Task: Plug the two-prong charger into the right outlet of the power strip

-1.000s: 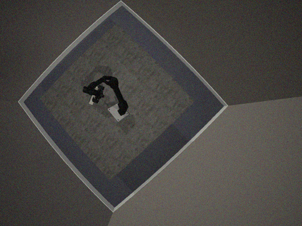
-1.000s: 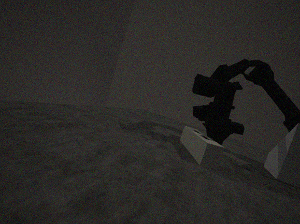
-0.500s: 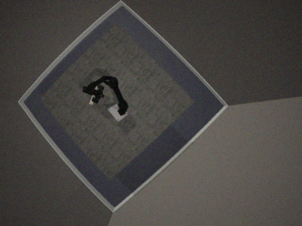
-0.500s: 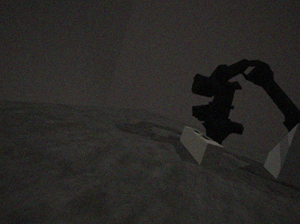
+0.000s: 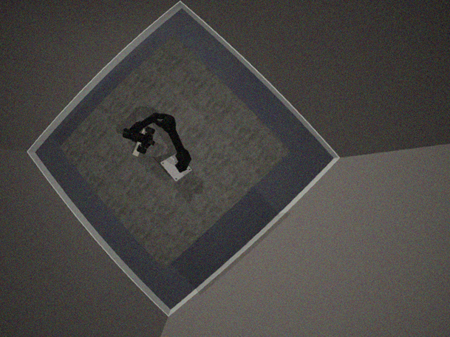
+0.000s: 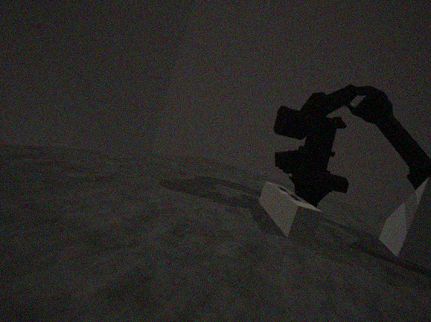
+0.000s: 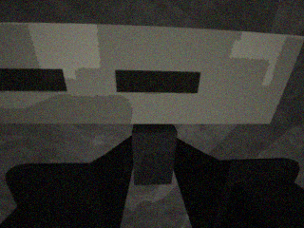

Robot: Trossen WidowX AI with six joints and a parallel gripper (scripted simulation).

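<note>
My gripper tip is 10 mm short of the two-prong charger, 10 mm to the right of it and 10 mm below it.
</note>
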